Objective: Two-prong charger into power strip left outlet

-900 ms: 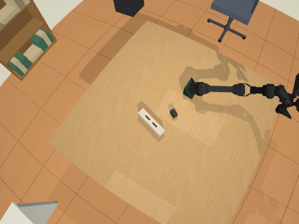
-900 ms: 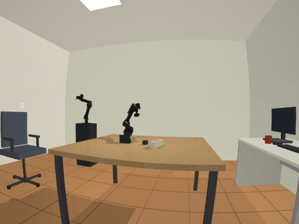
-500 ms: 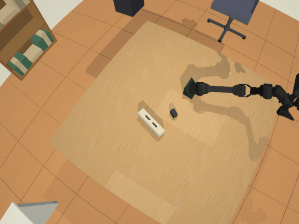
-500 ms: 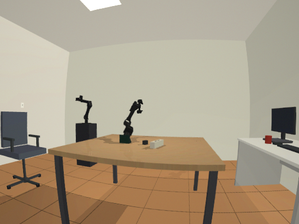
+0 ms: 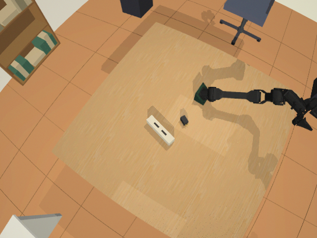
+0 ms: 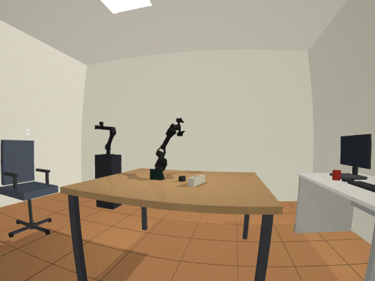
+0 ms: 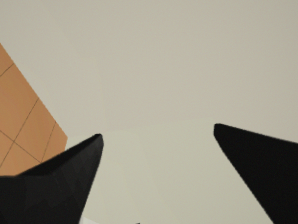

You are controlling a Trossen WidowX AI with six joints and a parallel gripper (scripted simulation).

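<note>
Now: the black two-prong charger 120 mm ahead of my gripper tip, 590 mm to the right of it and 460 mm below it.
</note>
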